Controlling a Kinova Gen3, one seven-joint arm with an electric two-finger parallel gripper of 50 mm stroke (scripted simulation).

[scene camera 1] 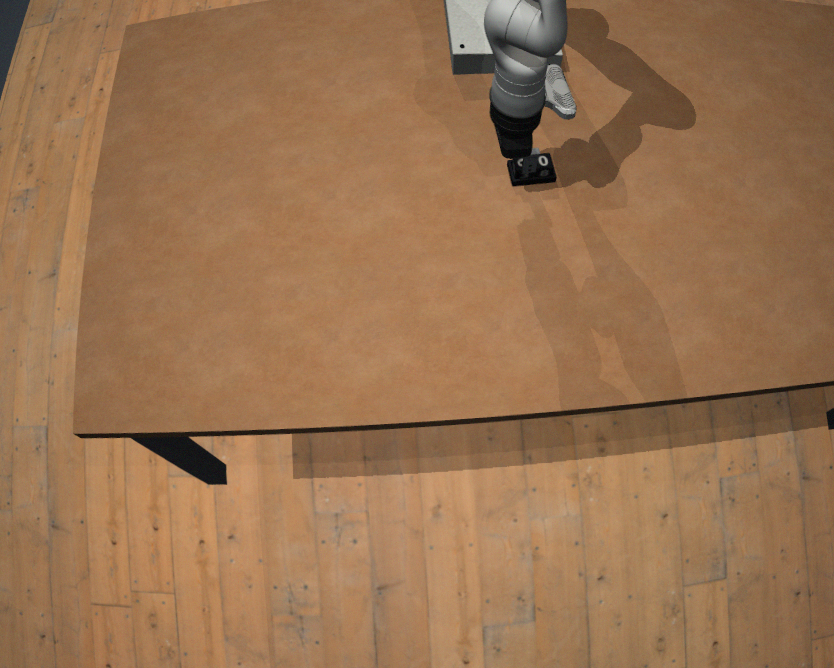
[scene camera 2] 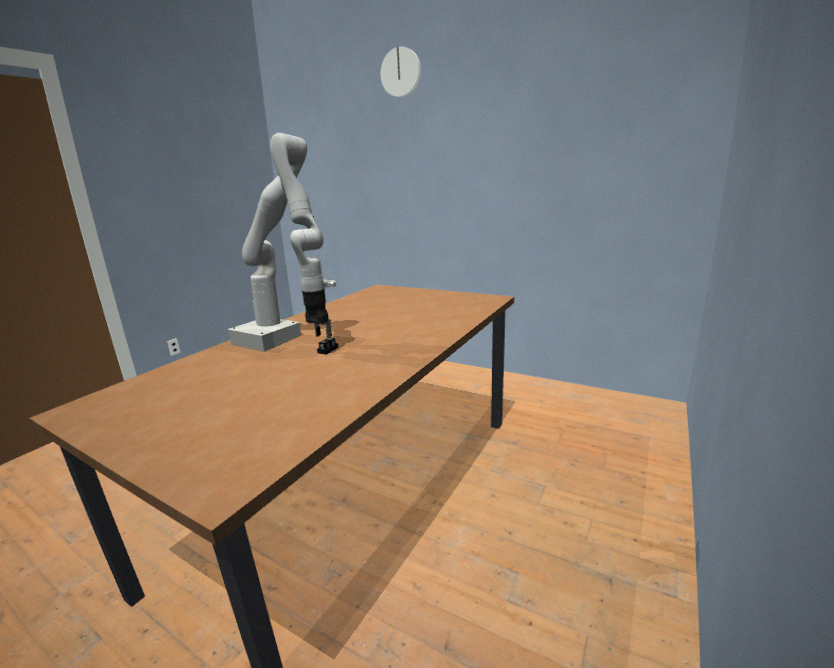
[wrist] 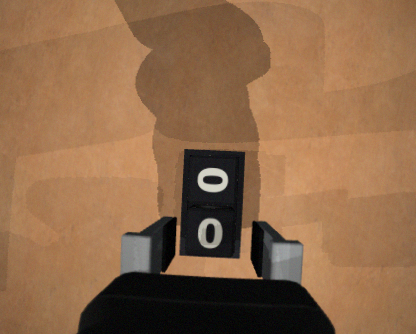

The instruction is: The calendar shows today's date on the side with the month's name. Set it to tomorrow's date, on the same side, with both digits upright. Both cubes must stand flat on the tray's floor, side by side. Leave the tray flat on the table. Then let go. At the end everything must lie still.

Labels:
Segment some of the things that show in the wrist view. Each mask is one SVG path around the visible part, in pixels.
My gripper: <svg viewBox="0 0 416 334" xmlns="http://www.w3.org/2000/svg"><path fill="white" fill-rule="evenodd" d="M77 333L335 334L335 328L306 288L301 286L304 245L298 240L286 240L266 221L252 221L250 259L257 277L261 278L262 276L262 279L160 274L161 271L166 272L176 253L177 217L164 216L141 232L127 232L121 236L120 276L116 277L85 307L80 316Z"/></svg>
A black cube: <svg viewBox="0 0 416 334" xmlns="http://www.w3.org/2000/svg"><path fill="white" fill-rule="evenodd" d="M192 205L187 210L185 253L189 256L231 258L234 251L234 209L231 206Z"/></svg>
A black cube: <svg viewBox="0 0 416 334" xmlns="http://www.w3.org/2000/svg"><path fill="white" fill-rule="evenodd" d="M192 155L189 166L188 201L197 204L234 205L237 193L238 159L236 157Z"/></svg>

